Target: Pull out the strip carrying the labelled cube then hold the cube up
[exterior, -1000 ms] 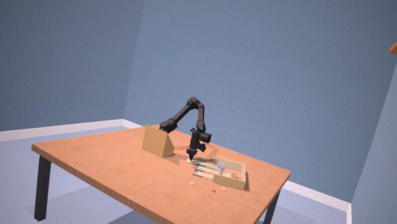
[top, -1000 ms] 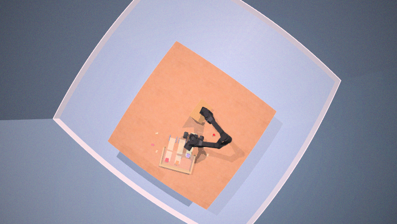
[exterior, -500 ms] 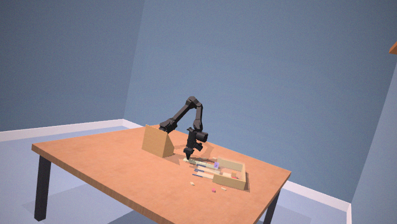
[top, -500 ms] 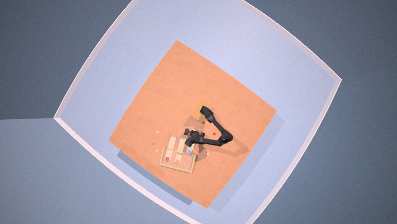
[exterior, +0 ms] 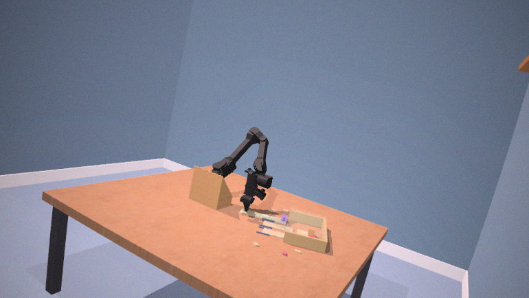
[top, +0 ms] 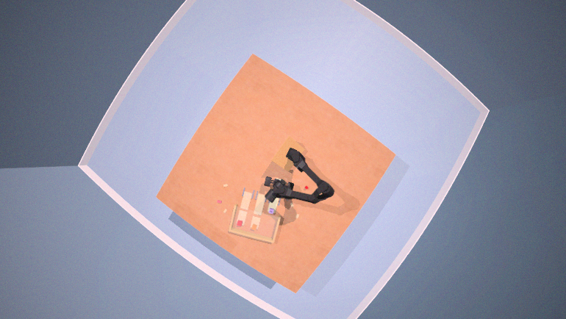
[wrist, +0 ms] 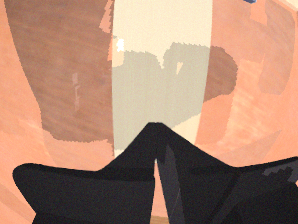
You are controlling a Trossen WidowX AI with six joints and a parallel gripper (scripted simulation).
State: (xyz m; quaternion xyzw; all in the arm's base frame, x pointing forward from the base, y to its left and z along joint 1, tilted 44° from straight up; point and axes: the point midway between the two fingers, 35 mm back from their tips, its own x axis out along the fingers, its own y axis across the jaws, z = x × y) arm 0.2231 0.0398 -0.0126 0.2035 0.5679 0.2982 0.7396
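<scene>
My gripper tip is now 9 cm short of the one-piece strip and 2 cm to the right of it. Also, from my gripper tip: pink bit (32 cm to the right, 31 cm ahead); then red piece (18 cm to the left, 6 cm behind, 1 cm above); then purple cube marked n (20 cm ahead, 4 cm to the left, 2 cm above).
</scene>
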